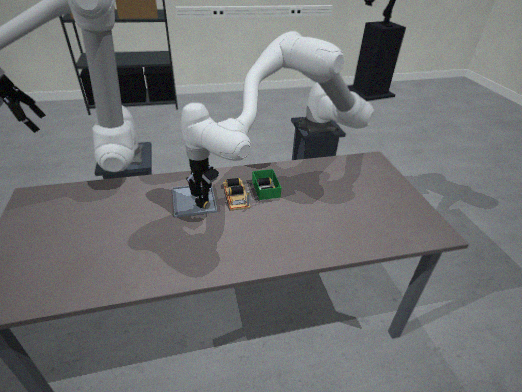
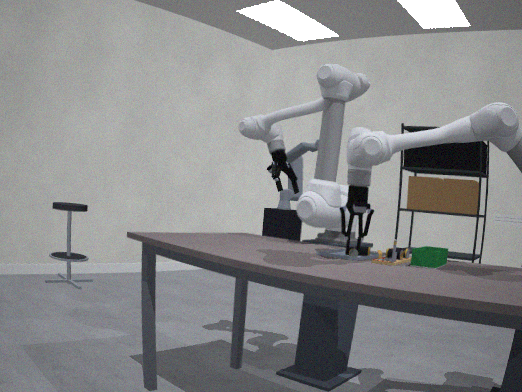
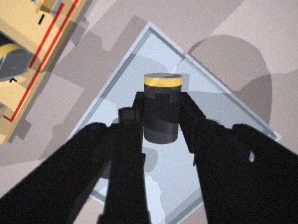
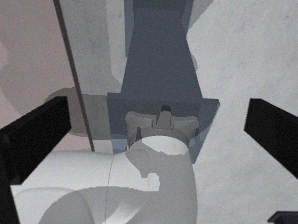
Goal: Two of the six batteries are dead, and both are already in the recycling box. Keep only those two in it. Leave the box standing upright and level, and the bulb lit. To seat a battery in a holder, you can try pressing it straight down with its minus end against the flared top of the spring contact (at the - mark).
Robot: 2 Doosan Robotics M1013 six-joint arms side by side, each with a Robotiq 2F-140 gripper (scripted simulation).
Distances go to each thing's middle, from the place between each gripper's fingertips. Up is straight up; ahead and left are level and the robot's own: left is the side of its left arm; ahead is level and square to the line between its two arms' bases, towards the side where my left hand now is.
Now: left hand 5 cm past the pale blue tray point(image 1: 184, 203), 3 cm to the left of it and 4 cm above it. Round my left hand: green recycling box point(image 2: 425, 258) 2 cm behind, 31 cm to the left, 3 cm below.
Now: the pale blue tray 570 mm to the left of my right hand, 480 mm ahead of it and 230 mm below it. The rest, counted from my right hand: green recycling box 900 mm to the left, 510 mm ahead, 220 mm below.
